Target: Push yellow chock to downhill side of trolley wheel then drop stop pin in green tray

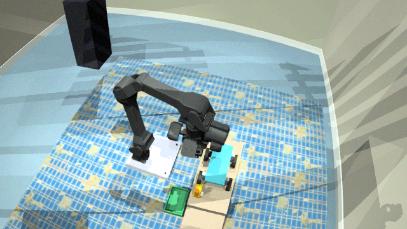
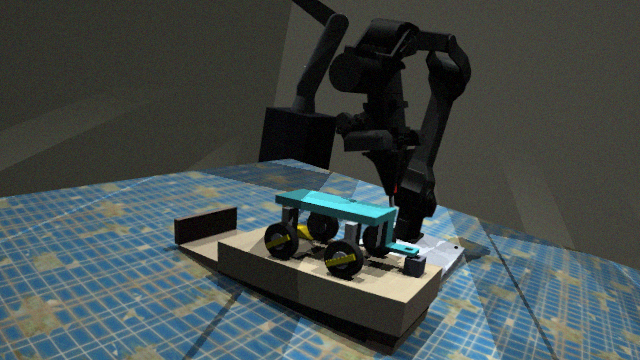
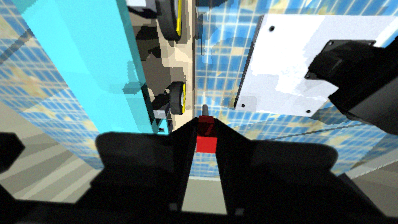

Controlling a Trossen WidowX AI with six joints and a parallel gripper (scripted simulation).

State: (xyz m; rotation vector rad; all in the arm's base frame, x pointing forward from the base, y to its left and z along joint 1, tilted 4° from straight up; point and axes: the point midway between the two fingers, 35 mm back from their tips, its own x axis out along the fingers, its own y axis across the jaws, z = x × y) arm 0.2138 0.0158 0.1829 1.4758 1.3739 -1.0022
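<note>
The green tray is 2 cm behind my gripper tip, 18 cm to the right of it and 17 cm below it. Also, from my gripper tip: tan ramp (10 cm ahead, 4 cm to the right, 12 cm below); red-headed stop pin (right at my gripper tip); trolley (10 cm ahead, 4 cm to the right, 5 cm below).
</note>
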